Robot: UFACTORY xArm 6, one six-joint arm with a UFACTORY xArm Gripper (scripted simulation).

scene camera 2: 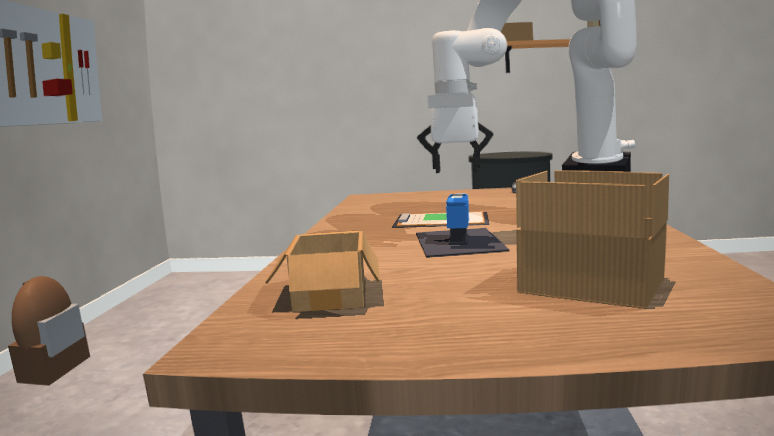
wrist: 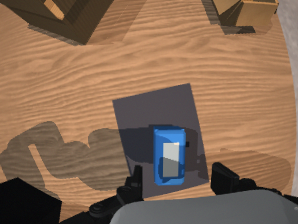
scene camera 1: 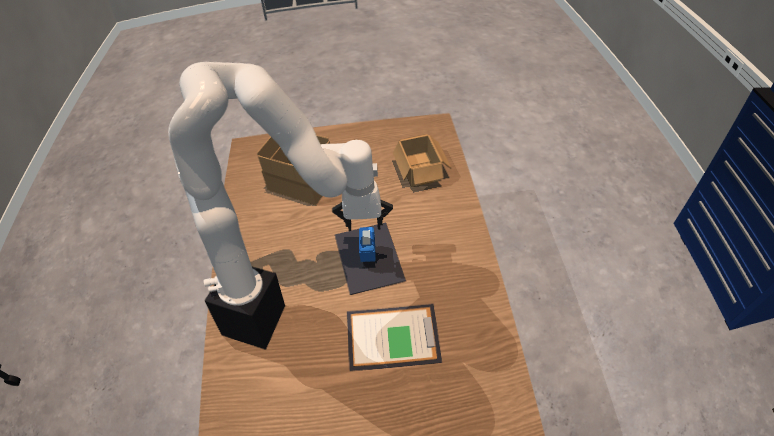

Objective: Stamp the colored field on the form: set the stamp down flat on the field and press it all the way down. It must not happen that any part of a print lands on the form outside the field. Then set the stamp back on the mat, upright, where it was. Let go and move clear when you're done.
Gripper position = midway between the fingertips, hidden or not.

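Note:
My gripper (scene camera 2: pixel 456 171) is visible, and appears too in the wrist view (wrist: pixel 177 177) and scene camera 1 (scene camera 1: pixel 364 226). Also in the scene: a cardboard box (scene camera 2: pixel 577 240), visible in scene camera 1 (scene camera 1: pixel 282 178) as well; a clipboard (scene camera 1: pixel 401 336), which scene camera 2 (scene camera 2: pixel 427 219) shows too; and a blue stamp (wrist: pixel 169 141).

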